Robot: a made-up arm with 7 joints.
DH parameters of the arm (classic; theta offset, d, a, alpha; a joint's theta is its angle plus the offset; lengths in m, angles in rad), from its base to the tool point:
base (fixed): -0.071 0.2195 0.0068 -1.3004
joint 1: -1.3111 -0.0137 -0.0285 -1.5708
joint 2: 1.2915 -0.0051 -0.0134 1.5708
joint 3: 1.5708 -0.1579 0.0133 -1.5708
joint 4: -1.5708 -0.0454 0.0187 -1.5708
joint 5: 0 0.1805 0.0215 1.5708
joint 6: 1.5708 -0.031 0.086 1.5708
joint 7: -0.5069 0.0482 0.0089 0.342
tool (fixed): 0.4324 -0.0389 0 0
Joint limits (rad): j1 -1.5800..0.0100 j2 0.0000..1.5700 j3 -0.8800..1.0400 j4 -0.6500..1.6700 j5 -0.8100..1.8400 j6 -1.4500..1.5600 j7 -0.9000..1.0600
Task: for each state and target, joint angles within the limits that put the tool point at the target. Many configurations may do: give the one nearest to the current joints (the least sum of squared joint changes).
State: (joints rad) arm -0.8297 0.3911 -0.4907 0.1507 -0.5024 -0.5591 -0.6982
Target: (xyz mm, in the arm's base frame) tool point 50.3 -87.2 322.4
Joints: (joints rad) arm -0.9987 0.1807 -0.3462 -0.6023 -0.5869 -0.8715 -0.6963
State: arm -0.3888 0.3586 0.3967 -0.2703 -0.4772 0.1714 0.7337
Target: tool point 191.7 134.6 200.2
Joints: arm -0.0819 0.1829 0.8123 -0.4855 -0.5590 0.0130 0.7878
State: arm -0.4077 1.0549 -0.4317 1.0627 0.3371 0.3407 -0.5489
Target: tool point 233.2 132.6 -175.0
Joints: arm -0.6770 0.6090 -0.4230 1.4715 0.3335 0.0649 -0.5743
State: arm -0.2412 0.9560 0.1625 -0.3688 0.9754 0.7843 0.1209
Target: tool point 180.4 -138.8 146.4
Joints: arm -0.3963 0.4728 -0.5574 -0.6500 1.1317 0.6750 0.3345
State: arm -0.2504 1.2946 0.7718 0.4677 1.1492 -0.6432 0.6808
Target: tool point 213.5 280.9 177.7
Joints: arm 0.0100 0.9029 1.0400 0.2241 1.1283 -0.0530 0.8790
